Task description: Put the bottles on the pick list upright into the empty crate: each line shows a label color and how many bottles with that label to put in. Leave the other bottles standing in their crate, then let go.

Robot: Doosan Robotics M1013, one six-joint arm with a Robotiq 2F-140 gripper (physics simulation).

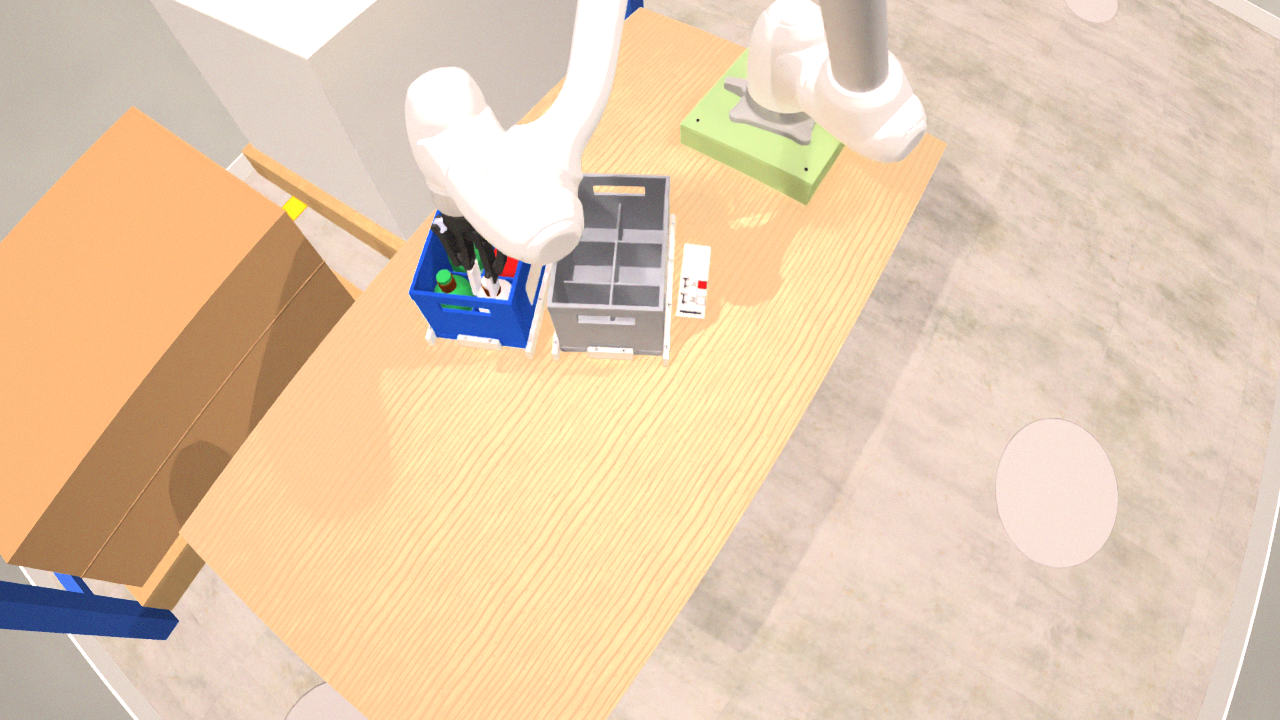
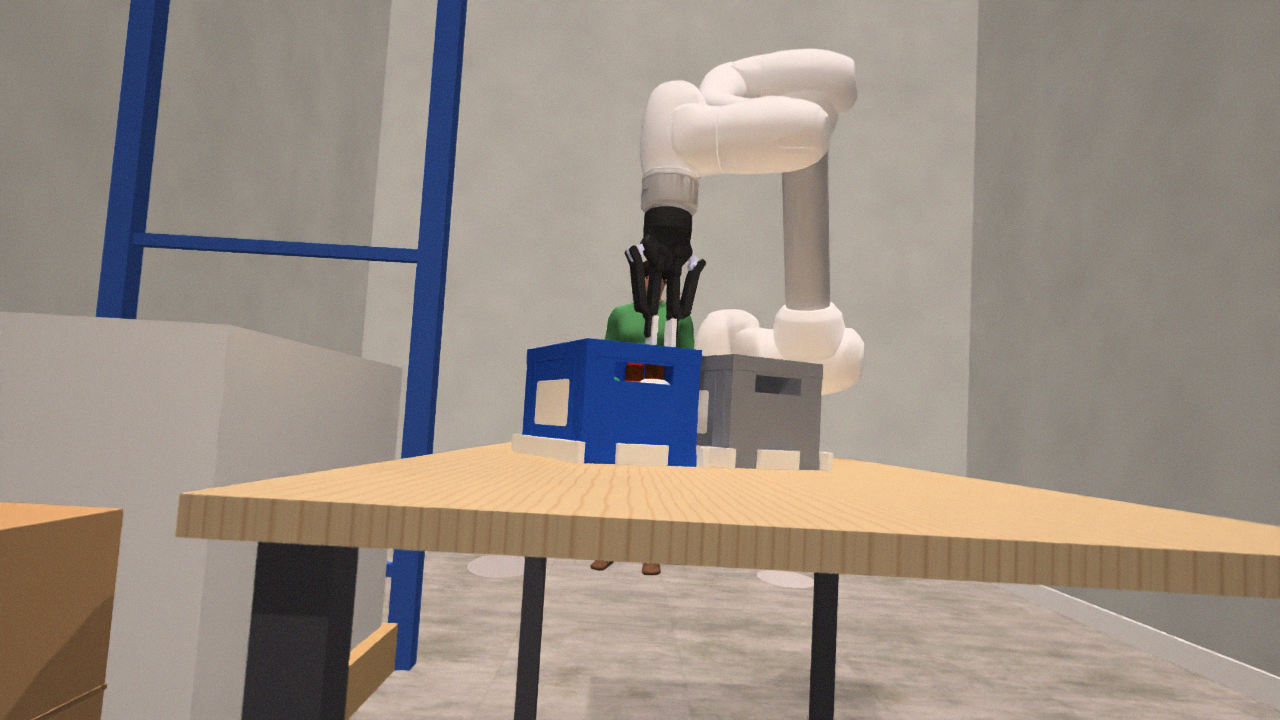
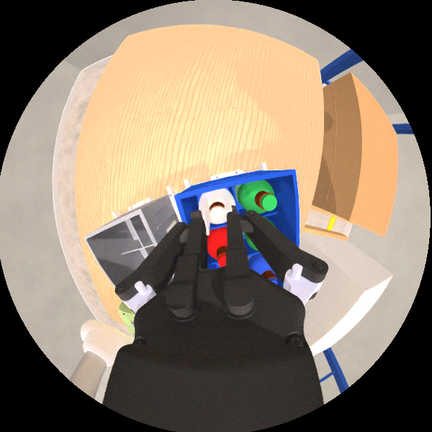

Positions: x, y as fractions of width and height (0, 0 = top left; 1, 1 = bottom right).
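There's a green bottle (image 1: 0.35, 0.39) here, and you'd see my gripper (image 2: 0.52, 0.50) too. That gripper of mine is also there in image 1 (image 1: 0.38, 0.40), and again in image 3 (image 3: 0.50, 0.47).
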